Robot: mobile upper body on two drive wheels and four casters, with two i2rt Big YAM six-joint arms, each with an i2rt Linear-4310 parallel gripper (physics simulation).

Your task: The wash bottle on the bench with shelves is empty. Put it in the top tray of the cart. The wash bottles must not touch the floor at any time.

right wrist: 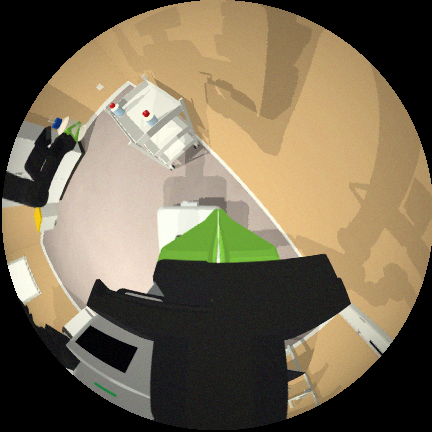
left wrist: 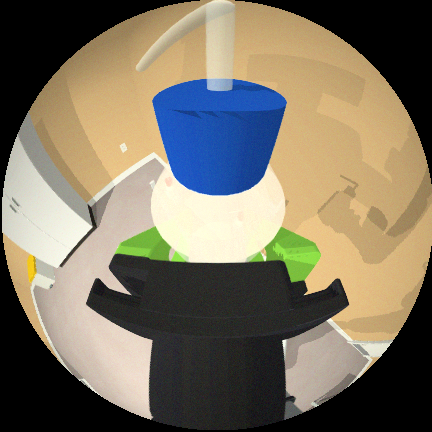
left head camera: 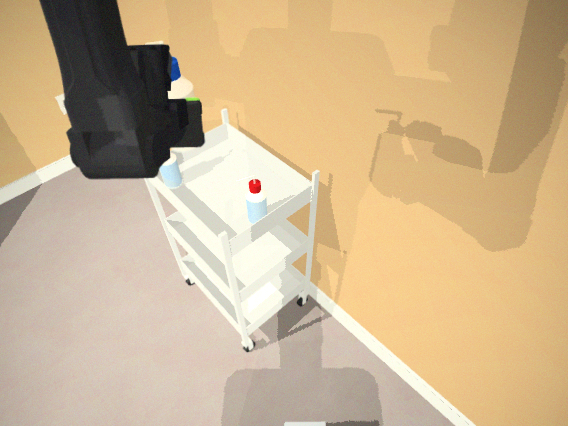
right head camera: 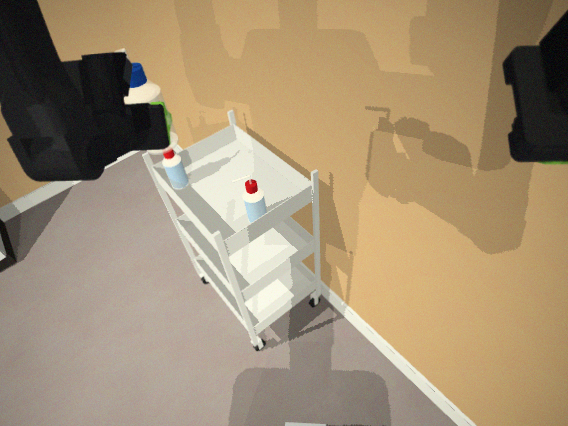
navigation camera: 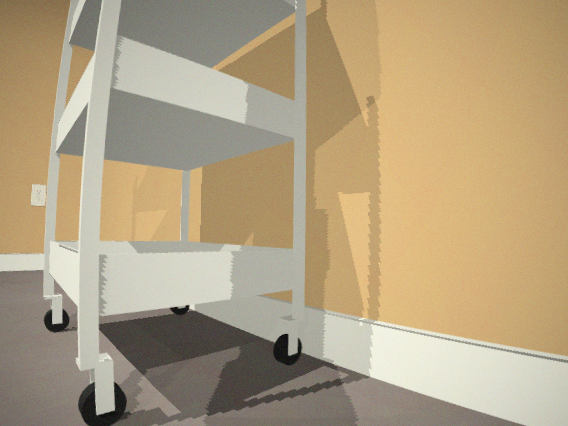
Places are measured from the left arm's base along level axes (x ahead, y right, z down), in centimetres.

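Where they show: left gripper, fingertip midpoint: (right wrist: pixel 76 124) (left wrist: pixel 217 214) (right head camera: pixel 158 118); right gripper, fingertip midpoint: (right wrist: pixel 217 214) (right head camera: pixel 519 151).
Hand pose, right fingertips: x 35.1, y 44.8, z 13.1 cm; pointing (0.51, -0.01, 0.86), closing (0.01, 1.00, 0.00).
Each offset is from my right fingertips to the top centre of the thing. "spot": to the spot under its first point.
The blue-capped wash bottle {dx +25.6, dy -45.4, dz -0.2 cm} (left head camera: pixel 181 88) (right head camera: pixel 145 93) (left wrist: pixel 218 215) has a pale body and a curved spout. My left gripper (right head camera: pixel 161 120) (left wrist: pixel 217 214) (right wrist: pixel 76 124) is shut on it and holds it upright, near the left far corner of the white cart {spot: dx +47.7, dy -25.8, dz +58.9 cm} (left head camera: pixel 292 207) (right head camera: pixel 290 206) (right wrist: pixel 167 120) in the head views. I cannot tell if its base is over the top tray. A red-capped bottle {dx +45.9, dy -37.0, dz +44.3 cm} (left head camera: pixel 257 208) (right head camera: pixel 255 205) (right wrist: pixel 151 119) stands in the tray's near corner, another {dx +62.5, dy -63.7, dz +44.3 cm} (left head camera: pixel 171 173) (right head camera: pixel 176 173) (right wrist: pixel 119 110) by its left side. My right gripper (right wrist: pixel 217 214) is shut and empty, away from the cart.
The cart's post {spot: dx +30.5, dy -43.1, dz +102.0 cm} (navigation camera: pixel 91 200) and casters stand close before the base. A tan wall (left head camera: pixel 450 300) (navigation camera: pixel 475 175) with a white baseboard (navigation camera: pixel 450 362) runs along the cart's right side. A white cabinet (left wrist: pixel 42 200) is at the left in the left wrist view, with a yellow object (left wrist: pixel 32 268) below it.
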